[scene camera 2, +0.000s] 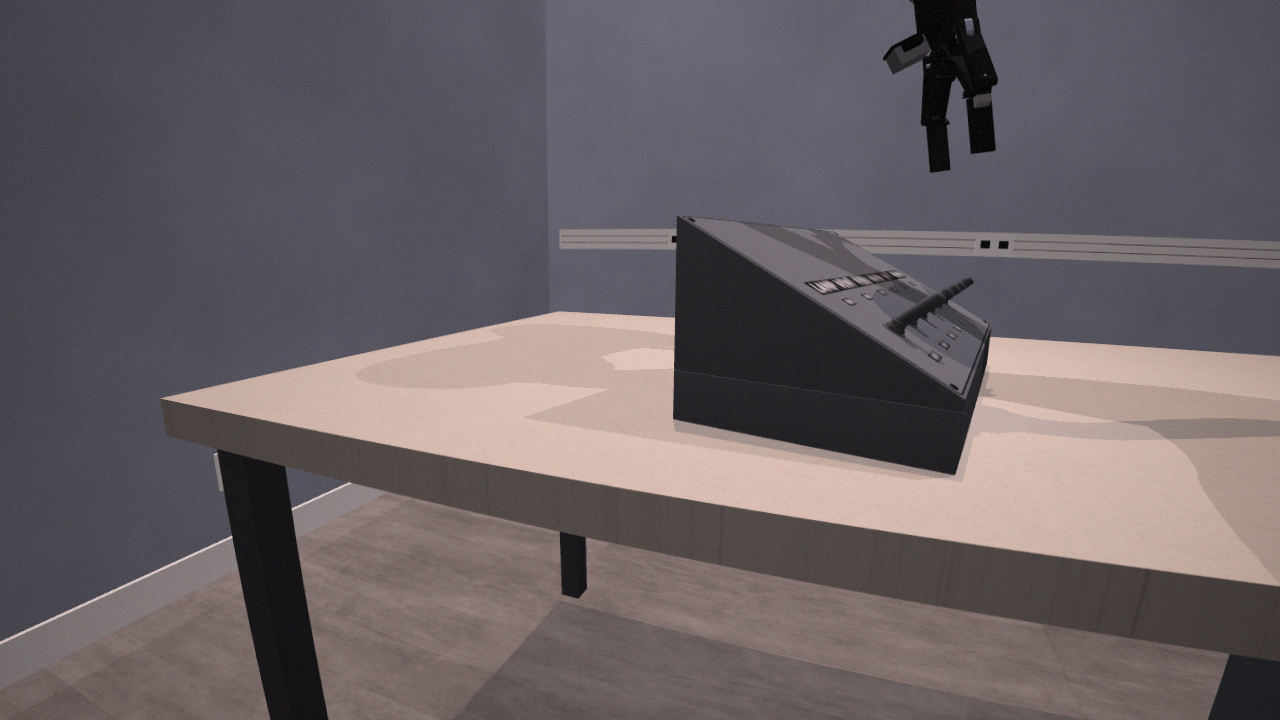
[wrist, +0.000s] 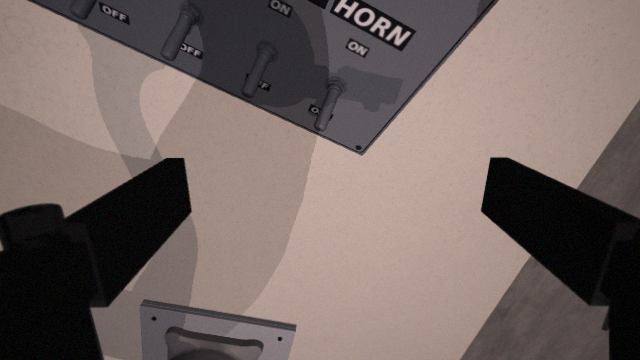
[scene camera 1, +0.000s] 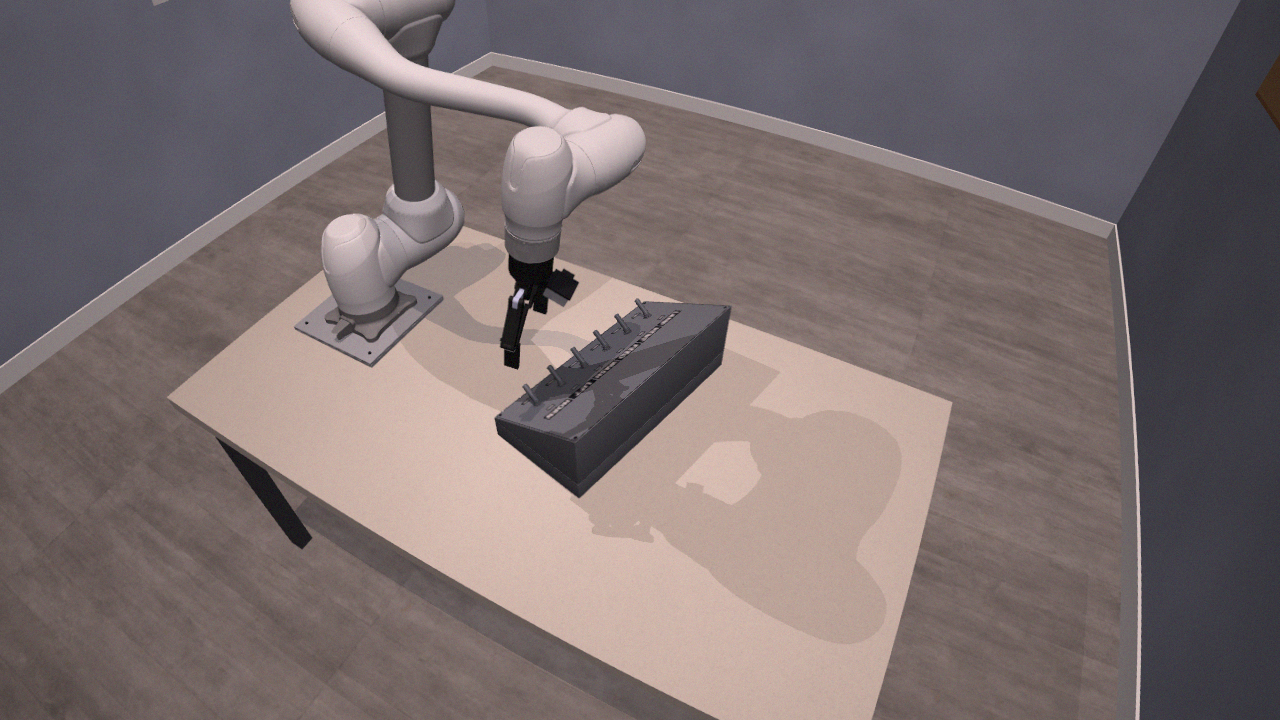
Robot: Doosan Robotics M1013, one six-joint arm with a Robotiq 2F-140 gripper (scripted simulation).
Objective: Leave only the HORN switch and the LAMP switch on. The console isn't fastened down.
Labels:
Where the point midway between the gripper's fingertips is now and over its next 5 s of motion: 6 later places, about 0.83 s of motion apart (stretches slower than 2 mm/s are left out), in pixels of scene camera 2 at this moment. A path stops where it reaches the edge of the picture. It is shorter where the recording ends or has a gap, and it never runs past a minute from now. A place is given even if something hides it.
The gripper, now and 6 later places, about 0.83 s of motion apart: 959, 162; 933, 132; 1006, 158; 926, 142; 866, 151; 852, 179; 866, 189

